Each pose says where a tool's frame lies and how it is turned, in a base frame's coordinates. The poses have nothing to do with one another.
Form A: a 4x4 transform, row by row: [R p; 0 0 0 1], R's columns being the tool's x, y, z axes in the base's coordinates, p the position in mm. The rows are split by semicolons.
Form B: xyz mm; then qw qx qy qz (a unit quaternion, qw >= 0). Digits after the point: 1 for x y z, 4 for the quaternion.
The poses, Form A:
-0.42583 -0.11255 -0.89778 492.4; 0.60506 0.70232 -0.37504 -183.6; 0.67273 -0.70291 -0.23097 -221.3; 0 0 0 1
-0.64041 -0.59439 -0.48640 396.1; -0.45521 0.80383 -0.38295 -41.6; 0.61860 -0.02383 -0.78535 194.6; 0 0 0 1
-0.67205 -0.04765 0.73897 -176.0; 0.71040 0.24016 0.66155 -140.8; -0.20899 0.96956 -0.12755 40.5; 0 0 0 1
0.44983 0.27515 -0.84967 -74.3; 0.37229 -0.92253 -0.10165 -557.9; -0.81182 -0.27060 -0.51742 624.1; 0 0 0 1
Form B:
492.4 -183.6 -221.3 0.5113 -0.1603 -0.7680 0.3509
396.1 -41.6 194.6 0.3074 0.2920 -0.8986 0.1132
-176.0 -140.8 40.5 0.3319 0.2320 0.7141 0.5710
-74.3 -557.9 624.1 0.0497 -0.8500 -0.1904 0.4887

